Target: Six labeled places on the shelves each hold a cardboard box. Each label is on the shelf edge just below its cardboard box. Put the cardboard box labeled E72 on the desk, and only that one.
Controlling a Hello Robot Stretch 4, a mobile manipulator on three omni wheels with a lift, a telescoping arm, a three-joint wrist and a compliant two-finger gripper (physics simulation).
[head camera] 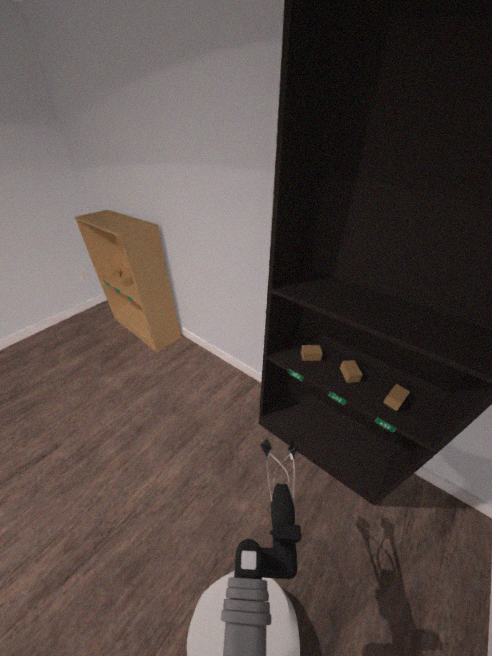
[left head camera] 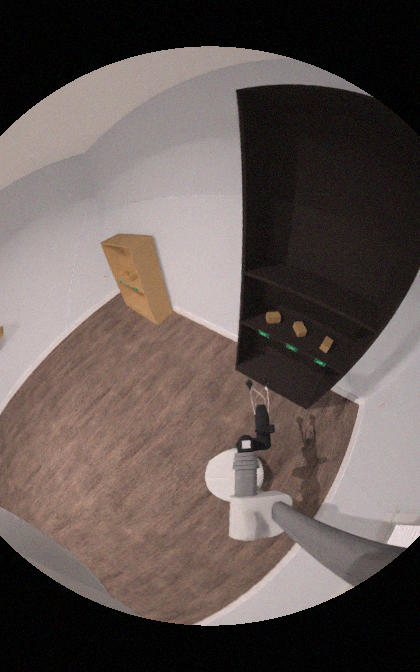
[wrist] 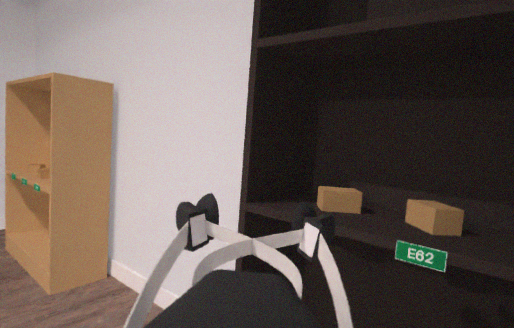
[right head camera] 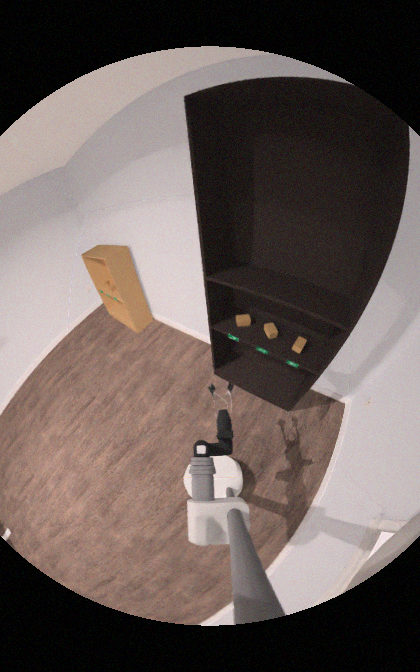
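Note:
Three cardboard boxes stand on the dark bookcase's low shelf: left box (head camera: 311,352) (left head camera: 273,317) (right head camera: 243,320) (wrist: 340,200), middle box (head camera: 351,371) (left head camera: 299,329) (right head camera: 270,330) (wrist: 434,217), right box (head camera: 396,397) (left head camera: 326,344) (right head camera: 299,344). The middle label (head camera: 336,397) (wrist: 421,256) reads E62 in the wrist view. The left label (head camera: 295,375) and right label (head camera: 385,424) are too blurred to read. E72 cannot be read anywhere, and the desk does not show. My gripper (head camera: 279,448) (left head camera: 258,384) (right head camera: 221,388) (wrist: 255,215) is open and empty, in front of the dark bookcase's left part, apart from the boxes.
The tall dark bookcase (head camera: 275,211) (left head camera: 241,200) (right head camera: 196,200) (wrist: 248,150) has another shelf board above the boxes. A small light-wood bookcase (head camera: 145,264) (left head camera: 150,280) (right head camera: 125,285) (wrist: 82,180) stands farther left by the wall, with wood-coloured items and several small unreadable green labels.

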